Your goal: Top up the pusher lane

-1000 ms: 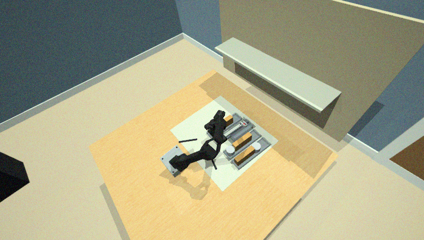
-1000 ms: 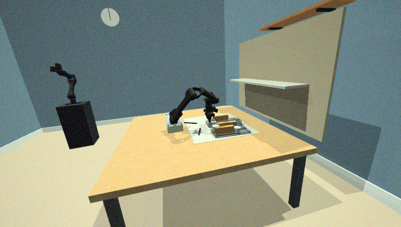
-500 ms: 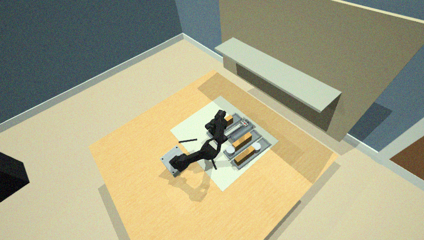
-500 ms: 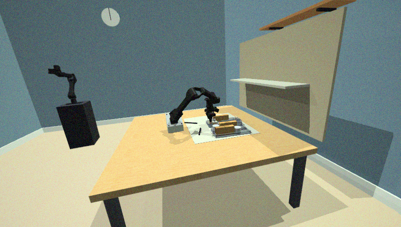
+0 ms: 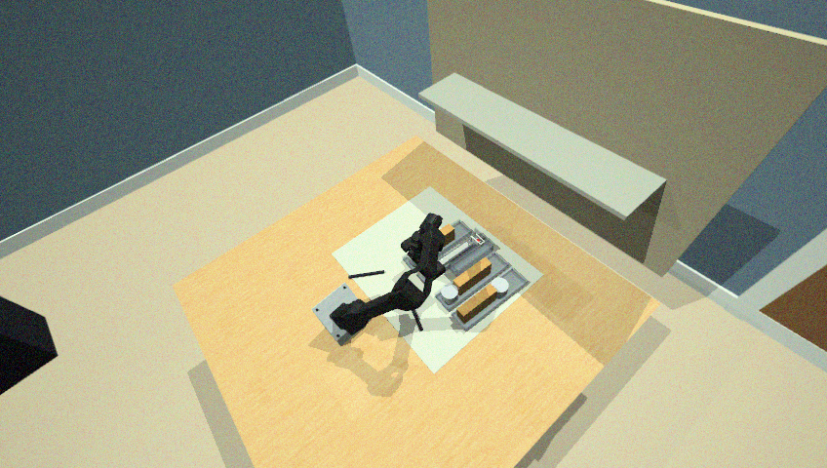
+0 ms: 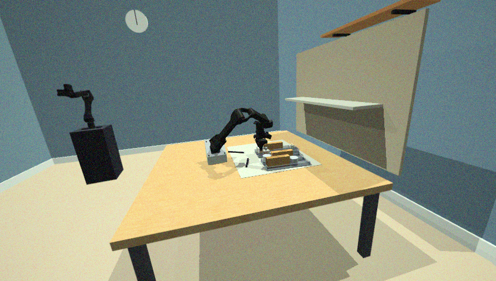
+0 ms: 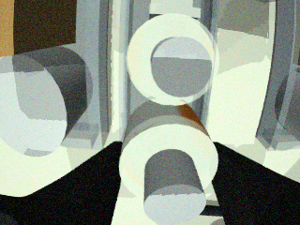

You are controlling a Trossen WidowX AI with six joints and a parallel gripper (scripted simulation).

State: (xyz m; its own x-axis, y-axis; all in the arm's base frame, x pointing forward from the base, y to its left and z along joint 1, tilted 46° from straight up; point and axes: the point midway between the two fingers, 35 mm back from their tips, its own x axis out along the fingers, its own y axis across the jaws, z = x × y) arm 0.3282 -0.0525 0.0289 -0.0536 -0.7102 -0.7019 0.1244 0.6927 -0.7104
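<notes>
The grey railed lane is 150 mm ahead of my gripper tip, 50 mm to the right of it and 30 mm below it. From my gripper tip the other things lie so: white pusher (150 mm ahead, 50 mm to the right, 10 mm below); then wall shelf (510 mm ahead, 20 mm to the right, 310 mm above).
</notes>
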